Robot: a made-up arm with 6 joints.
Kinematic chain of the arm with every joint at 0, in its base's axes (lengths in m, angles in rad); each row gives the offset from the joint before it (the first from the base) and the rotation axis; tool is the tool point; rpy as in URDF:
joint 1: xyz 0.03 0 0.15 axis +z
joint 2: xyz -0.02 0.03 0 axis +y
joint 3: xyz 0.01 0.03 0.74 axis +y
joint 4: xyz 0.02 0 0.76 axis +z
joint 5: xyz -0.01 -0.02 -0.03 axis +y
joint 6: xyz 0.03 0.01 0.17 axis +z
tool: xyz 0.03 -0.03 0.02 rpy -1.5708 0 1.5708
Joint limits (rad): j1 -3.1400..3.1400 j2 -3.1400..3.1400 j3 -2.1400..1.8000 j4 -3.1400..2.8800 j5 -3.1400..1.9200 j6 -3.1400..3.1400
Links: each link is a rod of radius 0.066 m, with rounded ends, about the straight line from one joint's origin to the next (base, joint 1, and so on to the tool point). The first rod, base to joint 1, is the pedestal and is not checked.
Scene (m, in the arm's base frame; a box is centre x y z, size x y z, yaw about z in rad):
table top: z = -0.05
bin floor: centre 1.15 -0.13 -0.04 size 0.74 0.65 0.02 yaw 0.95
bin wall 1: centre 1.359 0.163 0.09 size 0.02 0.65 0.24 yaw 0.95
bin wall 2: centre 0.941 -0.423 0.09 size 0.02 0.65 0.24 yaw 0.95
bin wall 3: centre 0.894 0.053 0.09 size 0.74 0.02 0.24 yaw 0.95
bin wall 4: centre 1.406 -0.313 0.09 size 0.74 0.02 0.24 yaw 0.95
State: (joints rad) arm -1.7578 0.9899 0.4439 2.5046 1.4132 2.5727
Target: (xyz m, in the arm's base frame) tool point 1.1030 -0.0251 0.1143
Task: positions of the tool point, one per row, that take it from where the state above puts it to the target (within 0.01 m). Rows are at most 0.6 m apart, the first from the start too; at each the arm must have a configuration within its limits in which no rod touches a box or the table.
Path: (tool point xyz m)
1: -0.1907 -0.9622 1.2587
2: -0.0987 -0.4780 1.5392
3: 0.1942 -0.0281 1.5819
4: 0.5920 0.2540 1.3895
5: 0.9519 0.3128 1.0170
6: 1.1432 0.1853 0.5568
7: 1.1030 -0.0251 0.1142

